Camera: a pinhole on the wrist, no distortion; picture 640 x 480 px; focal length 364.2 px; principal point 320.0 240.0 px. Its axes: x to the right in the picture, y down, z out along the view. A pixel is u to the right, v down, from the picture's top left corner.
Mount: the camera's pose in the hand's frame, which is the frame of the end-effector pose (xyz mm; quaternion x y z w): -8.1 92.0 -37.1 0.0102 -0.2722 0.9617 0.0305
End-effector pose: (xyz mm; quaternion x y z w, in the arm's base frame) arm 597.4 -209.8 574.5 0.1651 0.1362 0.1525 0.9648
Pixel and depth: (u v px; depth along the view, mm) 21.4 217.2 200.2
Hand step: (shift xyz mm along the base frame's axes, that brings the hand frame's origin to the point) 188.7 6.3 84.4
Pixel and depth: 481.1 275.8 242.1
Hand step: -43.5 -128.2 152.6
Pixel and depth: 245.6 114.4 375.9
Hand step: 180.2 -69.0 300.0
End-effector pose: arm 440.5 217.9 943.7 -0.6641 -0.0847 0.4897 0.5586
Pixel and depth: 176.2 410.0 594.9
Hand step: 74.7 516.1 302.2
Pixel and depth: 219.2 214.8 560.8
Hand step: -185.7 463.6 109.4
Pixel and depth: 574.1 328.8 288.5
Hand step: -194.0 17.0 226.1
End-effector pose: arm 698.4 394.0 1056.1 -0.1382 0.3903 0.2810 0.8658
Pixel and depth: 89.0 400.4 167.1
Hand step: 125.7 13.0 -27.8
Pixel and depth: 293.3 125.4 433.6
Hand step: 271.3 180.4 239.4
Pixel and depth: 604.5 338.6 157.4
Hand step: -12.2 -30.3 152.7
